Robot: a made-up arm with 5 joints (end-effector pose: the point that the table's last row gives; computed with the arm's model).
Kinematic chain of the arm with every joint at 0, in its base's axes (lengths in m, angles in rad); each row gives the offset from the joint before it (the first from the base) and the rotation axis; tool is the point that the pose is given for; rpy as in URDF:
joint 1: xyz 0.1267 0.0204 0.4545 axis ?
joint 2: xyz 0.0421 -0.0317 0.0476 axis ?
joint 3: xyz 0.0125 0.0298 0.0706 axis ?
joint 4: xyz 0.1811 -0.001 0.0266 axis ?
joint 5: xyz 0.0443 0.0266 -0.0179 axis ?
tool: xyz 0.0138 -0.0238 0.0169 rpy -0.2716 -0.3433 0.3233
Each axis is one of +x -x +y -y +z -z.
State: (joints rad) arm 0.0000 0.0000 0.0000 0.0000 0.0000
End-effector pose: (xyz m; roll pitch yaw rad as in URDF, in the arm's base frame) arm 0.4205 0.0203 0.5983 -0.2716 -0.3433 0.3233
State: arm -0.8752 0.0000 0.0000 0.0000 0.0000
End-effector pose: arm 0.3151 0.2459 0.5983 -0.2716 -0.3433 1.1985
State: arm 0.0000 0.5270 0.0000 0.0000 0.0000
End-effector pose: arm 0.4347 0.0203 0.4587 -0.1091 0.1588 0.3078
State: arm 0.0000 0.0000 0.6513 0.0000 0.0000
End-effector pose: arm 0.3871 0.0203 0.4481 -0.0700 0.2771 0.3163
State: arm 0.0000 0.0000 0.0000 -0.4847 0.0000
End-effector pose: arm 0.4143 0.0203 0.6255 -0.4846 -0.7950 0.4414
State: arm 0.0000 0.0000 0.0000 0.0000 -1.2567
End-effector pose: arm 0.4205 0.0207 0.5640 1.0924 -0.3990 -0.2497
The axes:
joint 1: -z
joint 2: +y
joint 3: +y
joint 4: +y
joint 5: -x

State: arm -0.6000 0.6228 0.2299 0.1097 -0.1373
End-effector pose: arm 0.3443 0.1666 0.3831 0.1308 0.5453 0.8971
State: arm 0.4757 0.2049 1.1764 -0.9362 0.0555
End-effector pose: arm 0.2885 -0.0619 0.3711 -0.1818 0.0962 -0.1512
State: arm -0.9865 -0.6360 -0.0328 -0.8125 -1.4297
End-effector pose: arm 0.2229 0.1725 0.7539 -2.7781 -1.1681 -1.3176
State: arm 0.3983 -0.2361 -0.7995 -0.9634 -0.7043
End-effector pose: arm 0.2183 -0.0240 0.8043 -2.6419 -0.6755 2.7304
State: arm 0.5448 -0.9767 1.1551 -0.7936 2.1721
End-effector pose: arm 0.3460 -0.0528 0.5732 -2.4298 -0.1590 -0.4349
